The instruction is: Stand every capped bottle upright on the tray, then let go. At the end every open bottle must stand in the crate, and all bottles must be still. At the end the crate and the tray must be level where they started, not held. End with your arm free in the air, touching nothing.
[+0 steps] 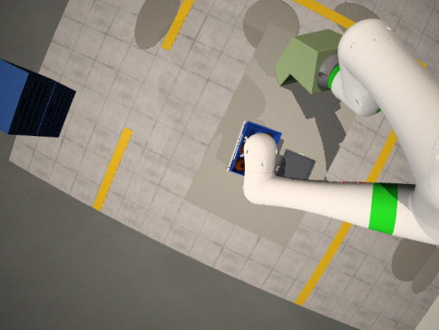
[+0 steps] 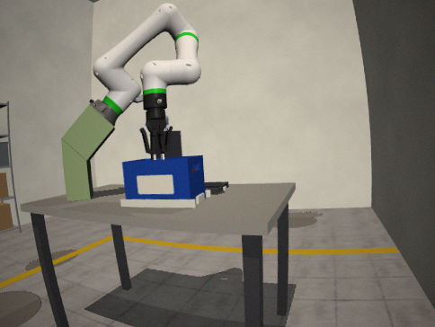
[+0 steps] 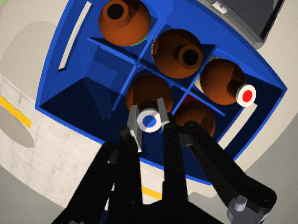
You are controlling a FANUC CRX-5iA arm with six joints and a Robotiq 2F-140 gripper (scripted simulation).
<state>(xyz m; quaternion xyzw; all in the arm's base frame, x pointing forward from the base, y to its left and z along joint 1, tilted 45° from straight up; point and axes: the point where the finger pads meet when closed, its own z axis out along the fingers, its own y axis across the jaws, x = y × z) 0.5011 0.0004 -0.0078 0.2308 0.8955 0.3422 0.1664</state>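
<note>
My gripper is now 70 mm above the bottle. From my hand the other things lie so: crate (80 mm below, 40 mm to the left, 20 mm behind); then tray (320 mm to the left, 150 mm below, 100 mm behind).
</note>
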